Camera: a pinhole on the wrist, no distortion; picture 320 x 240 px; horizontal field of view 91.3 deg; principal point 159.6 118.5 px. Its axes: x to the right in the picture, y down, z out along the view. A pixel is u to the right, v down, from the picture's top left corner.
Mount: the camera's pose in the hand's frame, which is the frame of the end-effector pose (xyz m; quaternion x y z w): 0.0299 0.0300 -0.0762 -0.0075 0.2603 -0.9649 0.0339
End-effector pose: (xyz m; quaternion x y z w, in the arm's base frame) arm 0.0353 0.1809 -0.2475 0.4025 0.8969 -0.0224 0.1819
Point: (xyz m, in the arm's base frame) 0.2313 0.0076 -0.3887
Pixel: 293.4 29.8
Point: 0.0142 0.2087 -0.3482
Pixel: 124.4 73.5
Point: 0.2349 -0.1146 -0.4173
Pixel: 299.9 69.7
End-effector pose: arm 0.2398 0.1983 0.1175 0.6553 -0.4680 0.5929 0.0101
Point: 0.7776 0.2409 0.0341
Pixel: 217.6 128.9
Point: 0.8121 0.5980 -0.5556
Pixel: outside the picture
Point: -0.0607 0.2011 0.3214
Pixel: behind the camera
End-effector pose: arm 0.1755 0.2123 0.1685 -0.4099 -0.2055 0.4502 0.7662
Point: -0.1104 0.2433 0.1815
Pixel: outside the picture
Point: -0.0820 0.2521 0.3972
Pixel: 218.5 56.9
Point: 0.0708 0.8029 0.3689
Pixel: 18.8 33.1
